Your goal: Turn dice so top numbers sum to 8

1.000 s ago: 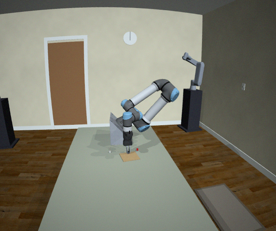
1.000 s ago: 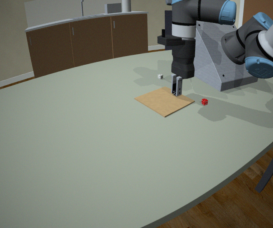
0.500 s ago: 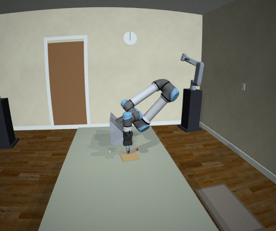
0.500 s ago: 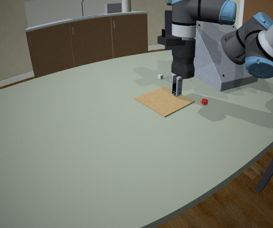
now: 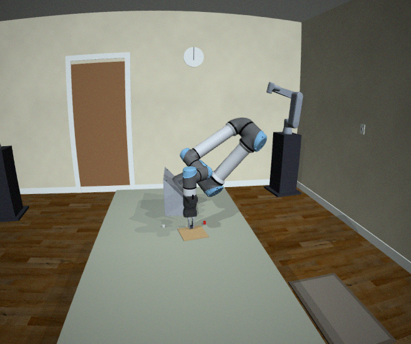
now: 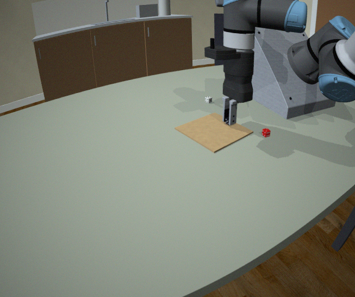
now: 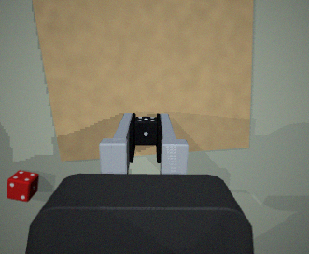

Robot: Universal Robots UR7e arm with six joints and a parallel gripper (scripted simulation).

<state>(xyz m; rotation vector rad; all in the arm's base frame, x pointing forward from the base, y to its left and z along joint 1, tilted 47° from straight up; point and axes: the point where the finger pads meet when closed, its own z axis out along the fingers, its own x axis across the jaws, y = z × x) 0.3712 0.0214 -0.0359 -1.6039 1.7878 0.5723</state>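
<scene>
The tan mat lies 5 cm ahead of my hand and 3 cm below it. Round my hand: white die (6 cm behind, 15 cm to the right, 2 cm below); red die (4 cm behind, 9 cm to the left, 2 cm below).
</scene>
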